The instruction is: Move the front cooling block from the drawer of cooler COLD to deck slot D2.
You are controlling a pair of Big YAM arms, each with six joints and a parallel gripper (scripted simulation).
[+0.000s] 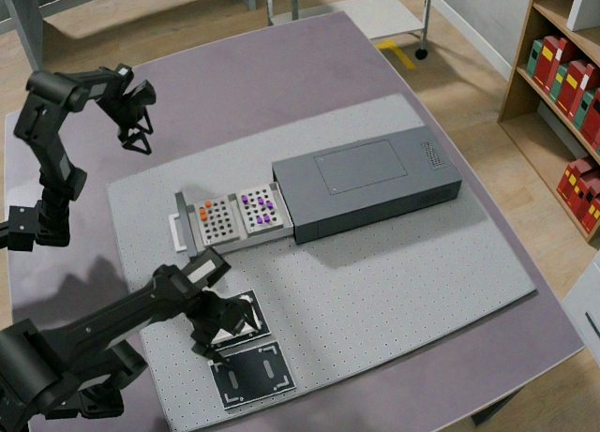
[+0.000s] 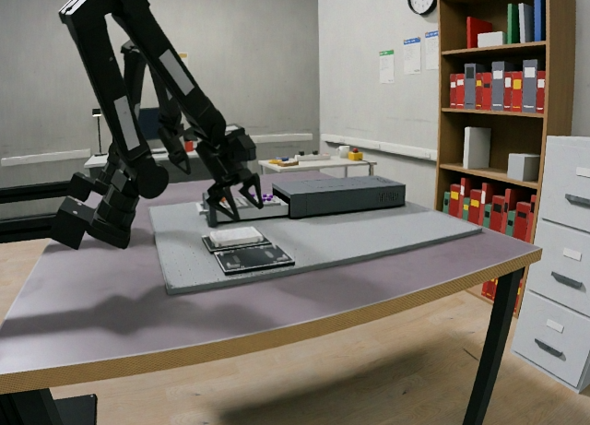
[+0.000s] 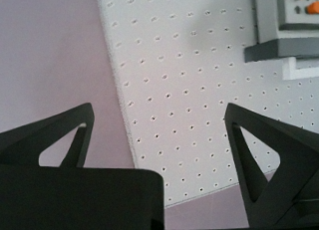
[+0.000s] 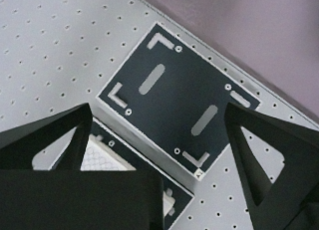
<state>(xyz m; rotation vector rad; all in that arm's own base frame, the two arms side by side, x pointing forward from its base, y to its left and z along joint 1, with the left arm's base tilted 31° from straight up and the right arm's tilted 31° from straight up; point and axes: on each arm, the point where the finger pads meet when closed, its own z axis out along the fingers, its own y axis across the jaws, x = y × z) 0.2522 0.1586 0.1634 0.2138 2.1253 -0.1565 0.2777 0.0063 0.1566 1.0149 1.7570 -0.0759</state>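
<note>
Right now the drawer is 11 cm ahead of my left hand, 27 cm to the right of it and 8 cm below it. From my left hand the other things lie so: cooler COLD (29 cm ahead, 29 cm to the right, 8 cm below); then deck slot D1 (51 cm to the right, 12 cm below); then white plate (51 cm to the right, 10 cm below).
</note>
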